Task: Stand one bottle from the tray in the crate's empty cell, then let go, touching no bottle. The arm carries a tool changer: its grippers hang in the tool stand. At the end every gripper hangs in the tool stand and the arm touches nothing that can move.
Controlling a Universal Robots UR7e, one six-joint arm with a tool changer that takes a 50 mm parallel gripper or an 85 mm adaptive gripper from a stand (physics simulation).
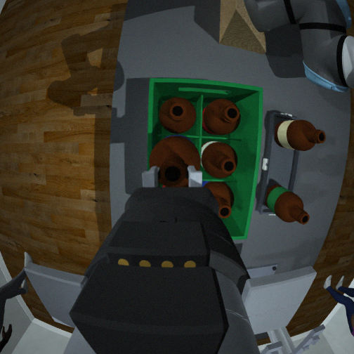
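Observation:
My gripper (172, 177) has its two fingers on both sides of the neck of a brown bottle (173, 150). This bottle looks larger than the others, so it is raised, over the left column of the green crate (256, 150), around the middle cell. A blue band shows at its far edge; I cannot tell whether it is its own label. In the crate stand bottles at far left (177, 122), far right (217, 120), middle right (215, 155) and near right (220, 192). The near left cell is hidden. The tray (266, 150) holds a cream-labelled bottle (297, 135) and a green-labelled bottle (287, 204).
A tan wooden block (242, 35) stands beyond the crate. The grey and blue arm (322, 45) is at the top right, beyond the tray. Wooden floor (55, 165) shows left of the grey table top (160, 40). The tool stand cannot be made out clearly.

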